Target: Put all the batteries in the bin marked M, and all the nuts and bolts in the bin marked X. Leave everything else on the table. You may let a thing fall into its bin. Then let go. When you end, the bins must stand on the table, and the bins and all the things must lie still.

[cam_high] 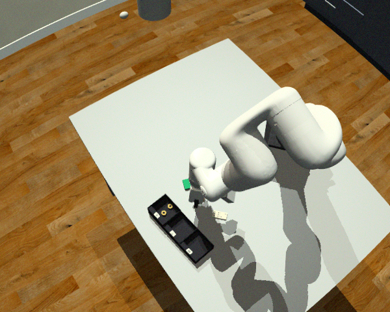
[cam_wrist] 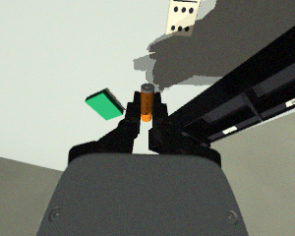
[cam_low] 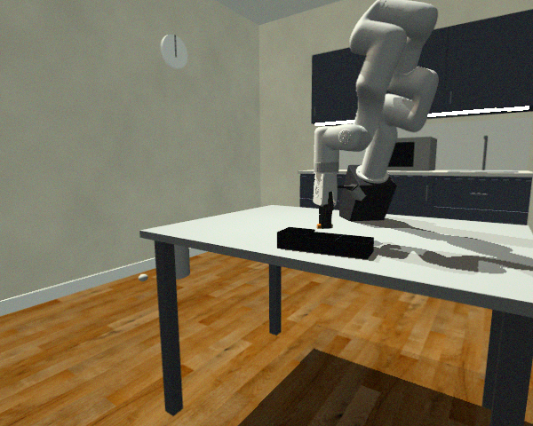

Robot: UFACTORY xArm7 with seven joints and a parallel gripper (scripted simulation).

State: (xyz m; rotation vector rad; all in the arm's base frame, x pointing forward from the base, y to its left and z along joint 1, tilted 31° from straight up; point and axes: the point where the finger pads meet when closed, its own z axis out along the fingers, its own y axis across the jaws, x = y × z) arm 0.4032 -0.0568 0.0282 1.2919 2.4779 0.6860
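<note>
The black three-compartment bin is 110 mm ahead of my hand, 40 mm to the left of it and 40 mm below it. Round my hand: white domino 30 mm behind, 80 mm to the left, 50 mm below; green block 30 mm behind, 80 mm to the right, 50 mm below; orange battery 20 mm below.
</note>
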